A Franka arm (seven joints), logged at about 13 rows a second.
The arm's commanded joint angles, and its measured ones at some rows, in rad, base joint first. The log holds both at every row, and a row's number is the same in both.
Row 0, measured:
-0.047 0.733 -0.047 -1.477 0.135 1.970 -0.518
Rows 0 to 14, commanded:
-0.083 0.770 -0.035 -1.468 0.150 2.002 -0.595
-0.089 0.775 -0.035 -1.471 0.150 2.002 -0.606
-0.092 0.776 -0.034 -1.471 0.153 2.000 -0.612
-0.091 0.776 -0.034 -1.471 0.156 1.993 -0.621
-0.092 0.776 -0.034 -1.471 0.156 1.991 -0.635
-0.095 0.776 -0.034 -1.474 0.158 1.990 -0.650
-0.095 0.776 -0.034 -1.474 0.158 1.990 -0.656
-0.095 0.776 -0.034 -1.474 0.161 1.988 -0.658
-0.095 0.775 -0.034 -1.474 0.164 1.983 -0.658
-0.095 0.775 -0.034 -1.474 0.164 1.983 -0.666
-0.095 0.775 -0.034 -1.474 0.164 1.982 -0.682
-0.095 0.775 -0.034 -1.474 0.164 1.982 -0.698
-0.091 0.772 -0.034 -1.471 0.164 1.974 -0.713
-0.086 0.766 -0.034 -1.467 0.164 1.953 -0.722
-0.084 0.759 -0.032 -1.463 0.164 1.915 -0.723
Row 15, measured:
-0.077 0.775 -0.044 -1.473 0.147 1.969 -0.695
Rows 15 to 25, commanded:
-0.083 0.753 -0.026 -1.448 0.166 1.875 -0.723
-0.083 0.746 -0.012 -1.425 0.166 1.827 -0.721
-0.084 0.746 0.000 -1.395 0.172 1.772 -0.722
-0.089 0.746 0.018 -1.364 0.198 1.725 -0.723
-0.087 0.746 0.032 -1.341 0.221 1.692 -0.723
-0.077 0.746 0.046 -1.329 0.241 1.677 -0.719
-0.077 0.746 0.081 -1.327 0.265 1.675 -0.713
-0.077 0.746 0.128 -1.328 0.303 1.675 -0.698
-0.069 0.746 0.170 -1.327 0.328 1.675 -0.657
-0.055 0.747 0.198 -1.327 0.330 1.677 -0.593
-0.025 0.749 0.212 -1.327 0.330 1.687 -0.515
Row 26, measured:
-0.056 0.753 0.174 -1.327 0.309 1.688 -0.620
